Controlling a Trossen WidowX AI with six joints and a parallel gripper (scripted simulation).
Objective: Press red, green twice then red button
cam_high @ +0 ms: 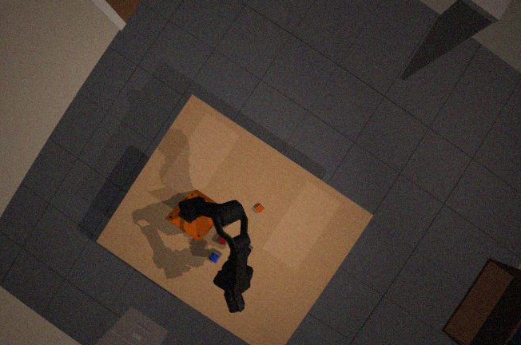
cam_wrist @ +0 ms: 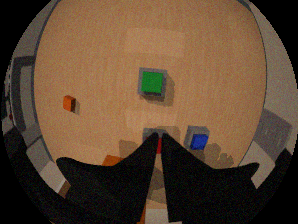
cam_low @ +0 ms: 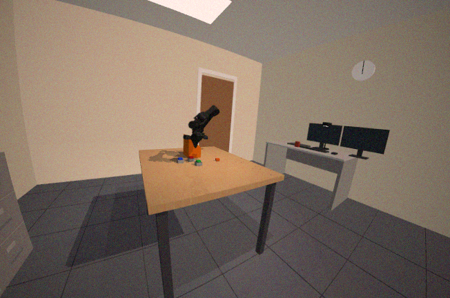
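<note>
Right now the green button is 4 cm ahead of my gripper tip, 1 cm to the left of it and 10 cm below it. The rest, counted from my gripper tip: small orange block: 2 cm behind, 22 cm to the left, 12 cm below; red button: 8 cm behind, 10 cm below; blue button: 7 cm behind, 10 cm to the right, 10 cm below.
</note>
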